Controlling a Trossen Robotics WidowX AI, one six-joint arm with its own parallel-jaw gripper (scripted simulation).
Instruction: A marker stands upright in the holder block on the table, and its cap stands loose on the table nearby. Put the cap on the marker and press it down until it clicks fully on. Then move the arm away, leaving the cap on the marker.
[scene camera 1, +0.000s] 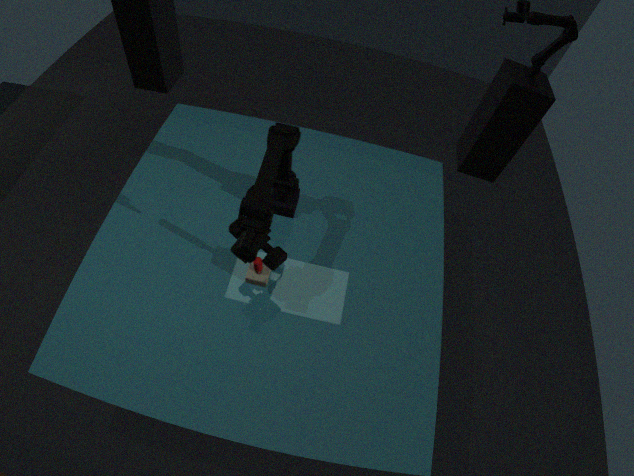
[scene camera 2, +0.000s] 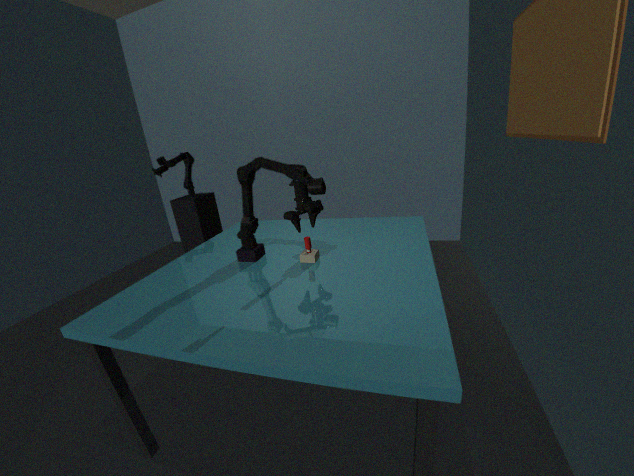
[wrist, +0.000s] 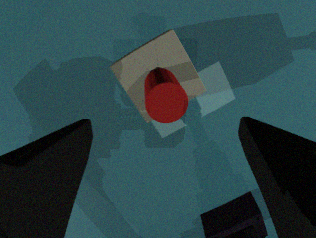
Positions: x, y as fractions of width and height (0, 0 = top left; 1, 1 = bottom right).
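My gripper (scene camera 1: 0.41, 0.54) is open and there's nothing in it, and the wrist view shows the gripper (wrist: 0.53, 0.54) too. I can also see a red marker cap (wrist: 0.53, 0.43).
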